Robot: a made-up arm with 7 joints. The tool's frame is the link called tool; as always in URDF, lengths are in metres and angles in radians. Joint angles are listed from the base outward. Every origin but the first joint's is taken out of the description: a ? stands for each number. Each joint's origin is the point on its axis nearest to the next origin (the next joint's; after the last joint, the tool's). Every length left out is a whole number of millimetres.
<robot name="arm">
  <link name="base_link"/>
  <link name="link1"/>
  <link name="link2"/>
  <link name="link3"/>
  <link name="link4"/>
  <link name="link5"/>
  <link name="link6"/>
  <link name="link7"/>
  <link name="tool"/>
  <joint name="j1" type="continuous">
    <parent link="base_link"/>
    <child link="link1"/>
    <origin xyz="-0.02 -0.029 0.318"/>
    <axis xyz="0 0 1"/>
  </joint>
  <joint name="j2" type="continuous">
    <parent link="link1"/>
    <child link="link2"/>
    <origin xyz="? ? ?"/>
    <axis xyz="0 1 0"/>
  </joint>
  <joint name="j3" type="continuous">
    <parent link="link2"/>
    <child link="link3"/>
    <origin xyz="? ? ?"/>
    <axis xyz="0 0 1"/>
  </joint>
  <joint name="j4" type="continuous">
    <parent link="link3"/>
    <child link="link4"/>
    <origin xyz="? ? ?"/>
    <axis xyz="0 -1 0"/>
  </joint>
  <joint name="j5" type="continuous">
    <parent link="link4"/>
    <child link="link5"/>
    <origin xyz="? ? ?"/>
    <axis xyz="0 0 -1"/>
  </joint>
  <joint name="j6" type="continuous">
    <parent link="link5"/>
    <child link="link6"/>
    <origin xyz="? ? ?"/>
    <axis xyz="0 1 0"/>
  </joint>
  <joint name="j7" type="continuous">
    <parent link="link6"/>
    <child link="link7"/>
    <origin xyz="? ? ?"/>
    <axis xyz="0 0 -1"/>
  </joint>
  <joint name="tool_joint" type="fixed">
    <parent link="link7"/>
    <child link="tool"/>
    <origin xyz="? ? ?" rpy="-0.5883 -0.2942 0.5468"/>
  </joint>
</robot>
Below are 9 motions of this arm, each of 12 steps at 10 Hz.
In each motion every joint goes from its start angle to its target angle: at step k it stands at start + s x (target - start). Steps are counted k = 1, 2, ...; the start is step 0. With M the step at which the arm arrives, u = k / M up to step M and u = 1 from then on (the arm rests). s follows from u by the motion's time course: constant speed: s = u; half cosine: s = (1 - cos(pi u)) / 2; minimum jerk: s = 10 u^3 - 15 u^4 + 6 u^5.
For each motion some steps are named. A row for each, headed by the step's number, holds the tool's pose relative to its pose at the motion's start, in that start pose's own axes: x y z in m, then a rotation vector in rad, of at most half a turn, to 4 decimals.
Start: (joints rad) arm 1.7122 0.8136 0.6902 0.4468 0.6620 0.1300 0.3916
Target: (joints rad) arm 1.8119 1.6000 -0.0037 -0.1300 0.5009 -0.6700 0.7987
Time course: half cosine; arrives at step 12
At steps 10, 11, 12:
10: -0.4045 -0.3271 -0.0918 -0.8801 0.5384 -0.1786
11: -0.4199 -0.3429 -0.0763 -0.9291 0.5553 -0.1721
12: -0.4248 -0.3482 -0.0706 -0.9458 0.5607 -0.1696

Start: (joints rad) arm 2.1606 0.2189 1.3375 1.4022 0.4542 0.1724 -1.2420
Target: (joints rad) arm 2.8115 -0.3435 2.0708 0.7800 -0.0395 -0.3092 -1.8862
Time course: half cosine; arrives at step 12
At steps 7, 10, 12:
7: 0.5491 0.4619 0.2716 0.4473 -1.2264 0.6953
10: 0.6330 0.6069 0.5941 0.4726 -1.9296 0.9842
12: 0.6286 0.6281 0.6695 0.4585 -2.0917 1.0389

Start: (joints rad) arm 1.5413 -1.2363 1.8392 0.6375 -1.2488 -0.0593 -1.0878
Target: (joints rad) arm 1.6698 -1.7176 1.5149 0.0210 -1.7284 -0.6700 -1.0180
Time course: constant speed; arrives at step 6
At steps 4, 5, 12:
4: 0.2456 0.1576 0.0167 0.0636 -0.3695 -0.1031
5: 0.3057 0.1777 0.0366 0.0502 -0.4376 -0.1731
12: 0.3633 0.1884 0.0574 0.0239 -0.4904 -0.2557

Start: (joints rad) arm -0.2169 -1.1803 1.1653 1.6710 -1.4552 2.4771 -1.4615
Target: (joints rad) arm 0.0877 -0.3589 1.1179 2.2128 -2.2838 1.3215 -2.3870
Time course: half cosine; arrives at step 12
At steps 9, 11, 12:
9: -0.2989 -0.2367 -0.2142 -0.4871 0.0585 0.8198
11: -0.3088 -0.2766 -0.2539 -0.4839 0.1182 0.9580
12: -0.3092 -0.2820 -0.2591 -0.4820 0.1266 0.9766

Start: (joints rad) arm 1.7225 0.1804 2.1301 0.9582 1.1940 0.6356 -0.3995
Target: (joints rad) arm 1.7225 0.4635 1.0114 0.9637 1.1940 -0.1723 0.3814
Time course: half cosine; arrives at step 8
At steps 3, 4, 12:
3: 0.0868 -0.2654 0.0281 -0.4299 -0.1085 -0.5384
4: 0.0852 -0.4360 0.0752 -0.6792 -0.1707 -0.8891
12: -0.1100 -0.7932 0.2771 -1.3174 -0.3660 -1.7912

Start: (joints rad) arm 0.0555 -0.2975 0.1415 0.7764 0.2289 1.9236 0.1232
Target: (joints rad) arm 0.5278 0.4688 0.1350 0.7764 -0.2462 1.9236 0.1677
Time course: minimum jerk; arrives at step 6
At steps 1, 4, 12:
1: 0.0057 0.0038 -0.0083 -0.0097 0.0285 0.0239
4: 0.0704 0.1058 -0.2021 -0.3155 0.5961 0.5756
12: 0.0674 0.1329 -0.2593 -0.4266 0.7402 0.7402

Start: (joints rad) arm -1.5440 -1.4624 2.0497 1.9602 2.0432 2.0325 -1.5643
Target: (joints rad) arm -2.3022 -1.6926 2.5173 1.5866 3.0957 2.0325 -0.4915
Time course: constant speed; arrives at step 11
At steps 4, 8, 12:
4: -0.1363 -0.0432 0.1664 -0.5015 -0.2340 -0.6202
8: -0.2718 -0.0172 0.3501 -0.8936 -0.6251 -1.2139
12: -0.3720 0.0623 0.4774 -1.0852 -1.0507 -1.5871

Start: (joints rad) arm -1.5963 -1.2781 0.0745 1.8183 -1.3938 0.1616 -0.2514
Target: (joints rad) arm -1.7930 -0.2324 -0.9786 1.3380 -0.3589 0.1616 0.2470
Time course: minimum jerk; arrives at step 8
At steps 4, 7, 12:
4: -0.0561 0.6210 0.2861 0.7247 0.6248 -0.3257
7: -0.2182 0.7286 0.8026 0.9830 1.4718 0.0799
12: -0.2251 0.7228 0.8171 0.9783 1.4967 0.1049

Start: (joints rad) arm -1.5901 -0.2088 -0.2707 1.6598 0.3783 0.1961 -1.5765
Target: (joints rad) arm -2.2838 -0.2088 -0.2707 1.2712 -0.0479 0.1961 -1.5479
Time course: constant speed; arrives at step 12
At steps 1, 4, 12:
1: -0.0278 0.0142 0.0172 0.0522 0.0351 0.0492
4: -0.1103 0.0504 0.0808 0.2138 0.1424 0.1817
12: -0.2910 0.0974 0.3302 0.6668 0.4383 0.4143

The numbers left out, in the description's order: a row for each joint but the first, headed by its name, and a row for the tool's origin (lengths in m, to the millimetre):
j2: 0.016 -0.008 0
j3: -0.016 0 0.372
j4: 0.068 0.044 0
j5: 0.097 0 -0.491
j6: 0.029 -0.009 0
j7: 0.106 0 -0.162
tool: -0.023 0.01 0

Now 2 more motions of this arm.
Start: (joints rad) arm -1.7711 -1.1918 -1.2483 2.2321 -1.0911 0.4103 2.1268
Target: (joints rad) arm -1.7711 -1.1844 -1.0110 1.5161 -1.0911 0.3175 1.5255
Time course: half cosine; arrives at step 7
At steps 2, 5, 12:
2: -0.0942 -0.0207 0.0074 0.0372 0.0358 0.1921
5: -0.3711 -0.1576 0.1037 0.2848 0.1678 0.8015
12: -0.4364 -0.2181 0.1491 0.3949 0.2100 0.9725

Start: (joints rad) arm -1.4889 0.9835 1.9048 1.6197 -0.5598 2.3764 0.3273
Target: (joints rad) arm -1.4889 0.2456 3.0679 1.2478 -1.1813 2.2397 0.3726
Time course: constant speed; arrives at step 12
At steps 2, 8, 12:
2: 0.0276 0.0996 0.0851 -0.2978 -0.0292 0.0885
8: 0.0670 0.4808 0.1886 -1.1775 -0.1907 0.4165
12: 0.0311 0.7377 0.1254 -1.7009 -0.4046 0.7142

